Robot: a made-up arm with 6 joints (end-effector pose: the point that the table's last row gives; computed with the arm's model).
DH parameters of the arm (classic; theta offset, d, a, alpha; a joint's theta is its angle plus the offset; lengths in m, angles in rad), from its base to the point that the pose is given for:
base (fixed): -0.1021 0 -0.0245 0
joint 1: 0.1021 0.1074 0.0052 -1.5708
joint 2: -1.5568 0 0.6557 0
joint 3: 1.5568 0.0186 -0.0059 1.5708
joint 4: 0 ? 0.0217 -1.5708
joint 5: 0 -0.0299 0.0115 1.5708
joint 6: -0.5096 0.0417 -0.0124 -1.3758
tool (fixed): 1.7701 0.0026 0 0
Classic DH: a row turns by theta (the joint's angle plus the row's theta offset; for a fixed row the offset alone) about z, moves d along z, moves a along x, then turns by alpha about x.
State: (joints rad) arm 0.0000 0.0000 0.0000 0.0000 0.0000 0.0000
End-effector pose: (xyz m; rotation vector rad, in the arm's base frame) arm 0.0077 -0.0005 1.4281 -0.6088 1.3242 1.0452
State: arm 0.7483 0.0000 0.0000 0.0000 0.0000 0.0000
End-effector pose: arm 0.0012 0.0221 1.4281 -1.1501 1.1057 1.6382
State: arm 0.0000 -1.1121 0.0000 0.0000 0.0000 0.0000
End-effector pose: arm -1.1915 -0.0005 0.7163 -0.9862 0.3400 0.5226
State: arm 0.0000 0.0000 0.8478 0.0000 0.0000 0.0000
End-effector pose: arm 0.5004 -0.0005 1.1898 -0.1423 2.0451 1.3697
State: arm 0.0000 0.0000 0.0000 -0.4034 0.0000 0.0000
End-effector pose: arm -0.0027 -0.0081 1.4281 -0.3211 1.3759 0.7144
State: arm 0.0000 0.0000 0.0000 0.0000 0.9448 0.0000
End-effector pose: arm 0.0411 -0.0005 1.4091 -0.0772 2.1245 1.4013
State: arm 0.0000 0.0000 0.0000 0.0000 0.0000 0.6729
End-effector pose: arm 0.0047 -0.0083 1.4281 -1.0954 1.1356 1.5801
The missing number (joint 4, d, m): 0.6229
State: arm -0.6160 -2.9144 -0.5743 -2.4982 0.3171 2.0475
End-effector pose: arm 0.1011 -0.0538 -1.1280 -1.5178 -1.9442 -0.6839
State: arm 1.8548 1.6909 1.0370 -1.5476 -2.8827 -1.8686
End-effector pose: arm -0.3091 0.8758 -0.5067 -1.5586 0.1542 1.9906
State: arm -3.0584 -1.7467 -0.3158 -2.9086 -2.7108 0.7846
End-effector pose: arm 1.1239 0.0507 -0.2899 -1.3718 0.5628 1.1616
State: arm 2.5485 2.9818 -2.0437 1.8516 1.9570 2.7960
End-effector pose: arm -0.5575 0.2630 -0.2070 -1.3442 -1.1974 1.3820
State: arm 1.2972 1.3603 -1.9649 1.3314 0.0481 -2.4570
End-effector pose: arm 0.0008 0.3066 0.8014 -0.4151 0.7384 1.3380
